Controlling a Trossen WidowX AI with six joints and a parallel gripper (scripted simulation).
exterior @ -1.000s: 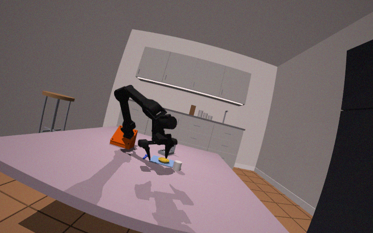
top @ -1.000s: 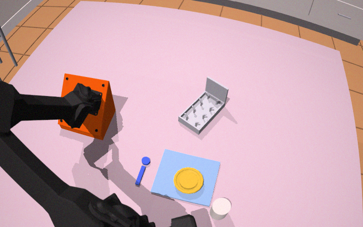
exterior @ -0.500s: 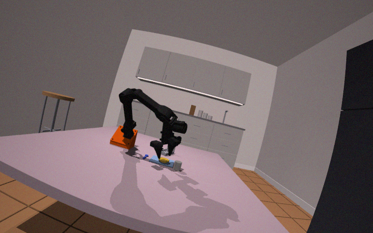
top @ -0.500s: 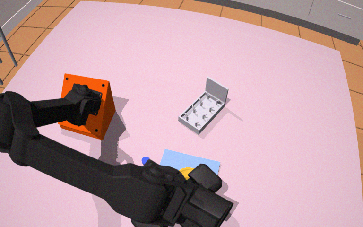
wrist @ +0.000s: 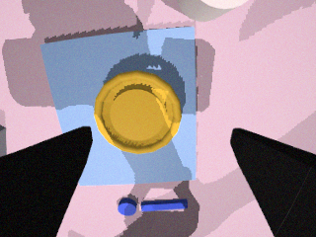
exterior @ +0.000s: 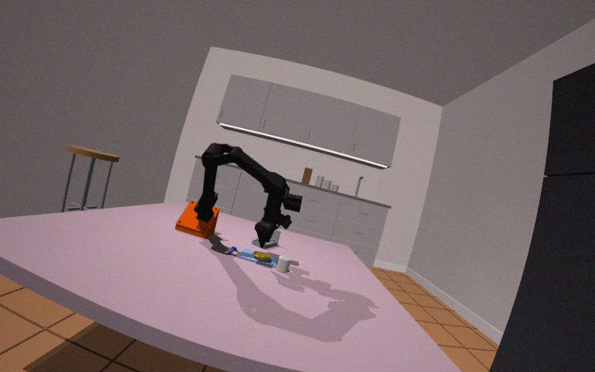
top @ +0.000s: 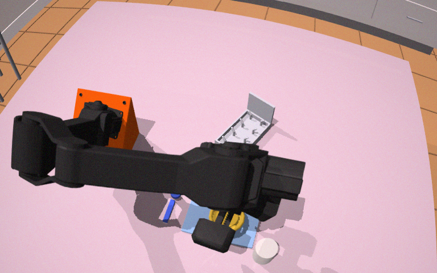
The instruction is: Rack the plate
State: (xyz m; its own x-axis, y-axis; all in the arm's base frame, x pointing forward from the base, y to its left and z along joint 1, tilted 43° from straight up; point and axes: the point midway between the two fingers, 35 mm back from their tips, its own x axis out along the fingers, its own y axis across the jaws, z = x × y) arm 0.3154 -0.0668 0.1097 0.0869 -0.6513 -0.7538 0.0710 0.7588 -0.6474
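The yellow plate lies 5 cm below my gripper tip, 2 cm to the left of it and 1 cm behind it. Round my gripper tip: blue spoon 13 cm behind, 6 cm below, 2 cm to the left; white cup 9 cm ahead, 4 cm to the right, 4 cm below; light blue mat 7 cm below, 3 cm to the left, 1 cm behind.
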